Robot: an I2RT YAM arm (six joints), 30 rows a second.
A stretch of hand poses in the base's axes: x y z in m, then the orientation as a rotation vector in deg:
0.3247, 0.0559, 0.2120, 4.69, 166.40, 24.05
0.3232, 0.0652, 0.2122, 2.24, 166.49, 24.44
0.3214, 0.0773, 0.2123, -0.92, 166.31, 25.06
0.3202, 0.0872, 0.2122, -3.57, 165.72, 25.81
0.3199, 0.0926, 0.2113, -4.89, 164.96, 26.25
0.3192, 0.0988, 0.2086, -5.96, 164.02, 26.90
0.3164, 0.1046, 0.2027, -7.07, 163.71, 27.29
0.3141, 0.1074, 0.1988, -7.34, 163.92, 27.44
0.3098, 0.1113, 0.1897, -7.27, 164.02, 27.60
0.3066, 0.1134, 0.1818, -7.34, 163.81, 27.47
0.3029, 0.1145, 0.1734, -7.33, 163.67, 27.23
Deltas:
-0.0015, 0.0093, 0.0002, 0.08, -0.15, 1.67
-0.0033, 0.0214, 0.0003, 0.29, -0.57, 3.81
-0.0045, 0.0313, 0.0002, 0.65, -1.28, 5.57
-0.0048, 0.0367, -0.0007, 0.92, -2.07, 6.41
-0.0055, 0.0429, -0.0034, 1.35, -2.99, 7.08
-0.0083, 0.0487, -0.0093, 1.56, -3.31, 7.83
-0.0106, 0.0515, -0.0132, 1.63, -3.10, 8.05
-0.0149, 0.0554, -0.0223, 1.74, -2.97, 8.03
-0.0181, 0.0575, -0.0302, 1.66, -3.20, 8.04
-0.0218, 0.0586, -0.0386, 1.51, -3.37, 8.00

